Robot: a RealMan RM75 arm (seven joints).
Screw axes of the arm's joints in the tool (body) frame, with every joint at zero. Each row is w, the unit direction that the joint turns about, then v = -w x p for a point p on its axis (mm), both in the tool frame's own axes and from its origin. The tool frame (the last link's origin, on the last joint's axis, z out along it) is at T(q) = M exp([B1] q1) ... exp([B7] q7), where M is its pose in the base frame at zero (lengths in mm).
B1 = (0, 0, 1, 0, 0, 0)
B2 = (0, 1, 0, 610, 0, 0)
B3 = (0, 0, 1, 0, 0, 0)
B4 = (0, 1, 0, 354, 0, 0)
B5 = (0, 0, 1, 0, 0, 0)
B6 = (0, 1, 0, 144, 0, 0)
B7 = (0, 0, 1, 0, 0, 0)
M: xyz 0 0 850.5 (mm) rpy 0 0 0 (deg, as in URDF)
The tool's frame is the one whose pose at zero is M.
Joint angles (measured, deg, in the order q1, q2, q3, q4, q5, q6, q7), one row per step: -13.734, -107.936, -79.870, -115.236, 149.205, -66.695, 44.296; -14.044, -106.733, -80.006, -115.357, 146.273, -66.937, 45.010; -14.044, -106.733, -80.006, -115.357, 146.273, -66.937, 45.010; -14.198, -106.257, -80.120, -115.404, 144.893, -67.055, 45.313; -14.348, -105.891, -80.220, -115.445, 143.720, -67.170, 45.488; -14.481, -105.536, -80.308, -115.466, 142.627, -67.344, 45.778; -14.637, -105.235, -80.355, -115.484, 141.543, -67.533, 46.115; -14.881, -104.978, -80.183, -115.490, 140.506, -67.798, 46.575; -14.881, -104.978, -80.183, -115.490, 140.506, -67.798, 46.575; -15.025, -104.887, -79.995, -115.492, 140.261, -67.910, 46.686; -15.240, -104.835, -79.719, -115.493, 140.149, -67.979, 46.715; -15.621, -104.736, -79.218, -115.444, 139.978, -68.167, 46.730; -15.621, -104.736, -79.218, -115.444, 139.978, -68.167, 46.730; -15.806, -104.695, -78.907, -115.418, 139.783, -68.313, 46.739; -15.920, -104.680, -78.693, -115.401, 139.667, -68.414, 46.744; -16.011, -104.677, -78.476, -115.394, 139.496, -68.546, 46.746
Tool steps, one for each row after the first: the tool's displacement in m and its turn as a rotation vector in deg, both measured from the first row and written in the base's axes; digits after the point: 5 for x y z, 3 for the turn. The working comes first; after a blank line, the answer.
Tool pose at each row, in the base's axes (x y z in m, rotation vector in deg; the steps are taken from these numbers as rounded here): -0.12625, 0.31240, 0.05314, -137.468, 4.499, 16.563; -0.12444, 0.31027, 0.05374, -139.190, 5.381, 15.664; -0.12444, 0.31027, 0.05374, -139.190, 5.381, 15.664; -0.12332, 0.30930, 0.05397, -139.990, 5.695, 15.111; -0.12215, 0.30844, 0.05406, -140.684, 5.867, 14.560; -0.12133, 0.30755, 0.05412, -141.376, 6.145, 14.193; -0.12024, 0.30653, 0.05383, -142.122, 6.512, 13.800; -0.11867, 0.30506, 0.05243, -143.078, 7.228, 13.528; -0.11867, 0.30506, 0.05243, -143.078, 7.228, 13.528; -0.11795, 0.30446, 0.05151, -143.442, 7.586, 13.542; -0.11680, 0.30399, 0.05028, -143.763, 8.014, 13.546; -0.11520, 0.30313, 0.04799, -144.373, 8.670, 13.677; -0.11520, 0.30313, 0.04799, -144.373, 8.670, 13.677; -0.11435, 0.30228, 0.04639, -144.847, 8.979, 13.703; -0.11382, 0.30168, 0.04528, -145.165, 9.176, 13.727; -0.11331, 0.30086, 0.04404, -145.550, 9.324, 13.720

0.00181, -0.00213, 0.00060, -1.748, -0.511, -0.691; 0.00181, -0.00213, 0.00060, -1.748, -0.511, -0.691; 0.00293, -0.00310, 0.00083, -2.544, -0.868, -0.978; 0.00410, -0.00396, 0.00092, -3.221, -1.254, -1.174; 0.00492, -0.00485, 0.00098, -3.919, -1.479, -1.392; 0.00601, -0.00587, 0.00069, -4.682, -1.699, -1.672; 0.00758, -0.00734, -0.00071, -5.700, -1.750, -2.134; 0.00758, -0.00734, -0.00071, -5.700, -1.750, -2.134; 0.00830, -0.00794, -0.00163, -6.105, -1.663, -2.336; 0.00945, -0.00841, -0.00286, -6.475, -1.562, -2.593; 0.01105, -0.00927, -0.00515, -7.167, -1.327, -2.937; 0.01105, -0.00927, -0.00515, -7.167, -1.327, -2.937; 0.01190, -0.01012, -0.00675, -7.676, -1.251, -3.084; 0.01243, -0.01072, -0.00786, -8.017, -1.199, -3.174; 0.01294, -0.01154, -0.00910, -8.416, -1.185, -3.229
